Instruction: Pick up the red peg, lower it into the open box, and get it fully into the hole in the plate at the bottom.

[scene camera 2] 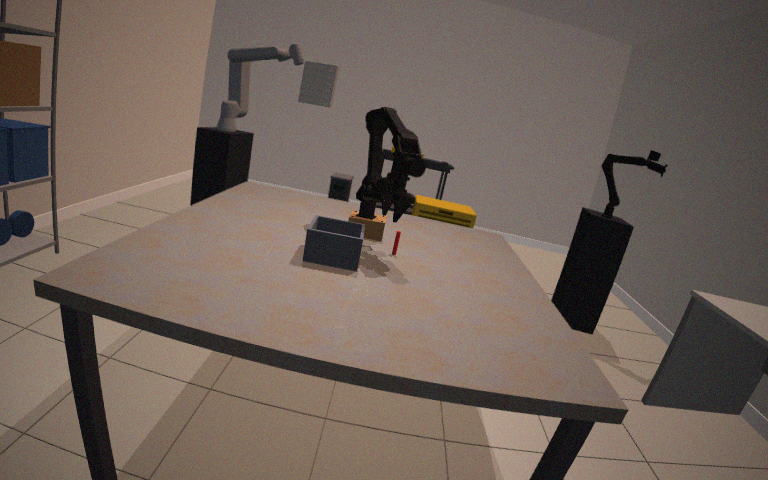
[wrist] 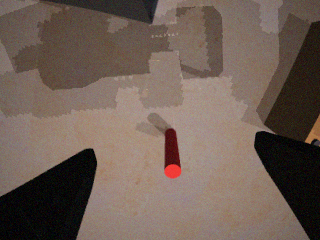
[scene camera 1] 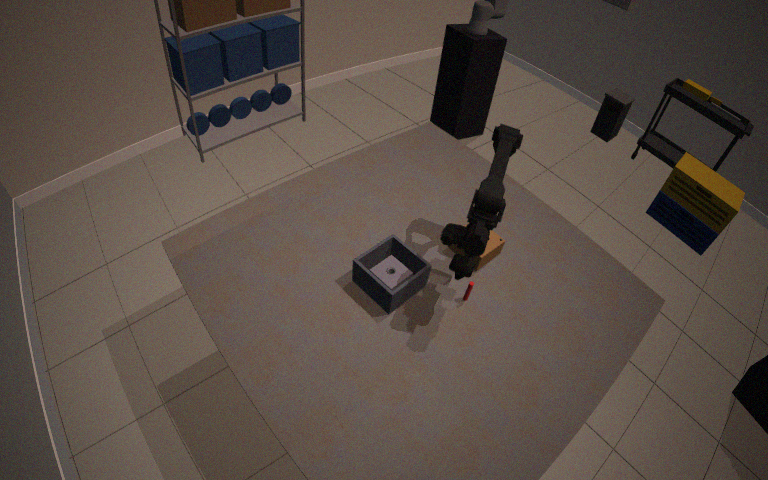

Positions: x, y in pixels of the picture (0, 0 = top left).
Labels:
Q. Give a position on a dark grey box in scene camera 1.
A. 389, 301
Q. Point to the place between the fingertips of the gripper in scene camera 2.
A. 389, 218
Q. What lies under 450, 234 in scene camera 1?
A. The gripper.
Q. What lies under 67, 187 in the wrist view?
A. The gripper.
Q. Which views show the pale plate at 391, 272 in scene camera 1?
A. Scene camera 1 only.

